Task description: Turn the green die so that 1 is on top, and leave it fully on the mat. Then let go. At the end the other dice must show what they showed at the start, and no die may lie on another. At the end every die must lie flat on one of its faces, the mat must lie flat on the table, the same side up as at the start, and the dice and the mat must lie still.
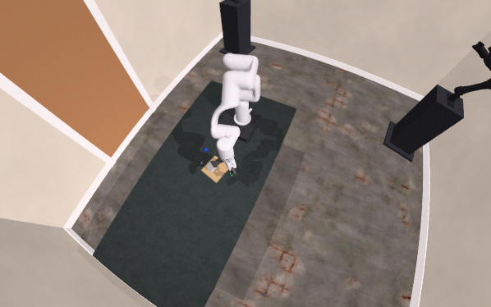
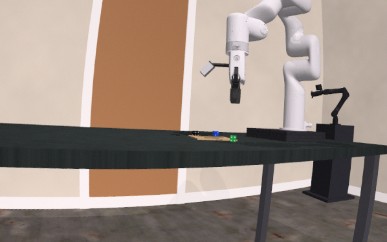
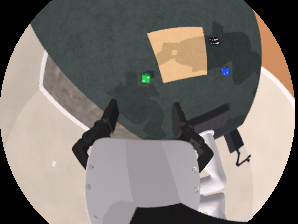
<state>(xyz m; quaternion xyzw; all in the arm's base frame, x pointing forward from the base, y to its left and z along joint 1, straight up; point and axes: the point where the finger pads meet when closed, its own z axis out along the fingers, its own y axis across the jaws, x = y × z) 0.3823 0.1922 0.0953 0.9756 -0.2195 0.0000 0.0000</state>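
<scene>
My gripper is now 120 mm above the green die. From my hand the other things lie so: tan mat 30 mm ahead, 110 mm to the right, 130 mm below; then black die 60 mm ahead, 210 mm to the right, 120 mm below; then blue die 40 mm behind, 250 mm to the right, 120 mm below.
</scene>
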